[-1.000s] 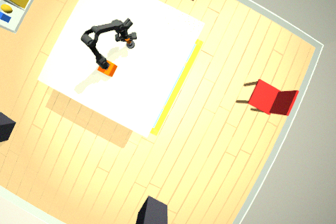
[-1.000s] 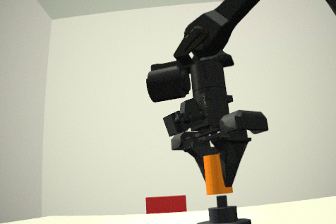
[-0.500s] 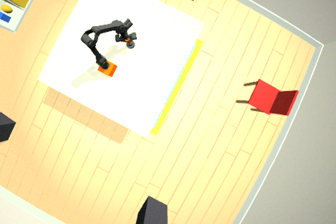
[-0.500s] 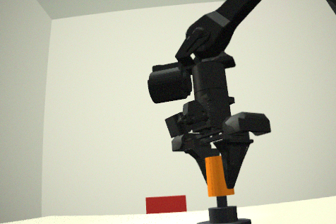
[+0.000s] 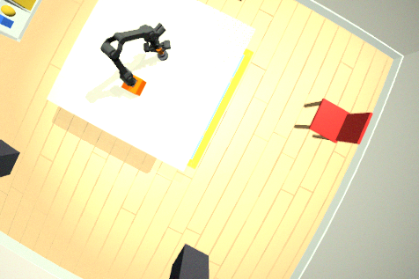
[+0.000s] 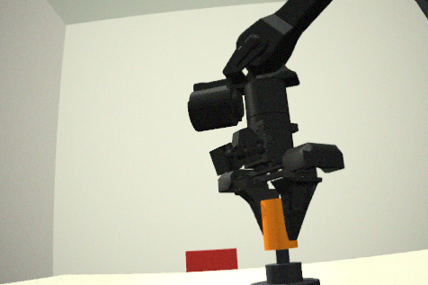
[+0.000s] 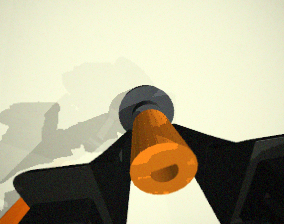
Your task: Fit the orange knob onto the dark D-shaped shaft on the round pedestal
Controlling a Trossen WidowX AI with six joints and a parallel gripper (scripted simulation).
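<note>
The orange knob is 2 cm above my gripper tip. From my gripper tip the other things lie so: dark shaft (4 cm below).
</note>
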